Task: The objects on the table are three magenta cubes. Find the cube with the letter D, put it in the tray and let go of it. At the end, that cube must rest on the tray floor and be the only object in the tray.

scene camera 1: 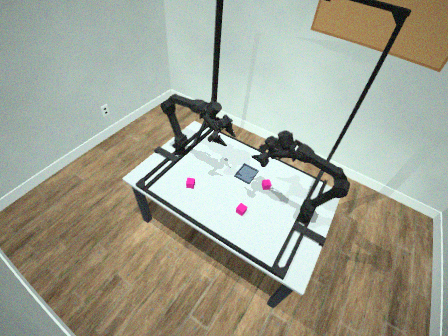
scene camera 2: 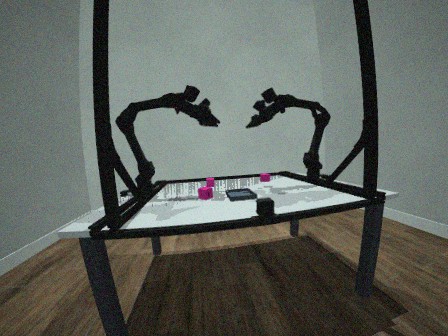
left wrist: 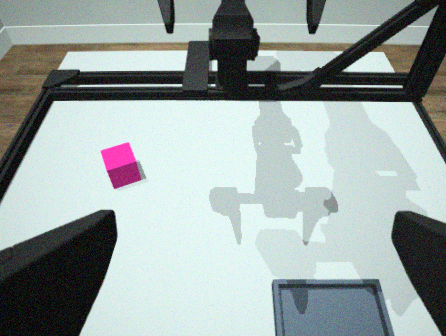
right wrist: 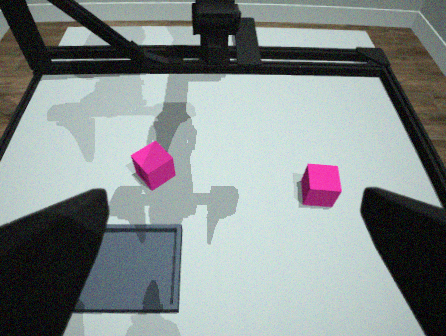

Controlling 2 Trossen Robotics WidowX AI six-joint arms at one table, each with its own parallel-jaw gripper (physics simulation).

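Places are measured from the left arm's base along level axes (x ahead, y left, z up), in centimetres.
Pixels of known places: left gripper, fingertip midpoint: (scene camera 1: 255,151) (scene camera 2: 219,124) (left wrist: 254,224); right gripper, fingertip midpoint: (scene camera 1: 230,141) (scene camera 2: 248,126) (left wrist: 241,30) (right wrist: 237,200); left arm's base, link origin: (scene camera 1: 303,218) (scene camera 2: 145,193) (right wrist: 214,55); right arm's base, link origin: (scene camera 1: 180,151) (scene camera 2: 313,179) (left wrist: 231,81).
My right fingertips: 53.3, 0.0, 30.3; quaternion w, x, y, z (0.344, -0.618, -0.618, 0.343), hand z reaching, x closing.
Observation:
Ahead of a thing's pixels: the offset from my right fingertips to its middle, as dx, dy, dz. Level surfaces: height alone.
One magenta cube {+15.1, +17.5, -30.0} (scene camera 1: 190,183) (scene camera 2: 265,177) (left wrist: 121,165) lies apart from the others, at the left in scene camera 1. A second magenta cube {-24.0, -9.6, -30.0} (scene camera 1: 266,184) (scene camera 2: 205,193) (right wrist: 153,165) is beside the tray {-8.7, -11.5, -31.4} (scene camera 1: 246,174) (scene camera 2: 241,194) (left wrist: 332,315) (right wrist: 140,265). A third magenta cube {-20.2, +15.6, -30.0} (scene camera 1: 241,209) (scene camera 2: 210,182) (right wrist: 321,185) lies farther off. The second has a dark mark on one face in scene camera 2, too small to read; no letter is readable. The tray holds no cube. My left gripper (scene camera 1: 258,160) (scene camera 2: 218,124) (left wrist: 254,224) and right gripper (scene camera 1: 229,140) (scene camera 2: 247,126) (right wrist: 235,195) are open and raised above the table.
A black frame (scene camera 1: 210,231) (scene camera 2: 175,231) runs around the white table {dz -32.3} (scene camera 1: 215,205), with tall black posts (scene camera 1: 216,55) (scene camera 2: 101,75) rising from it. A small black block (scene camera 2: 265,206) stands at the near edge in scene camera 2. Arm shadows fall near the tray.

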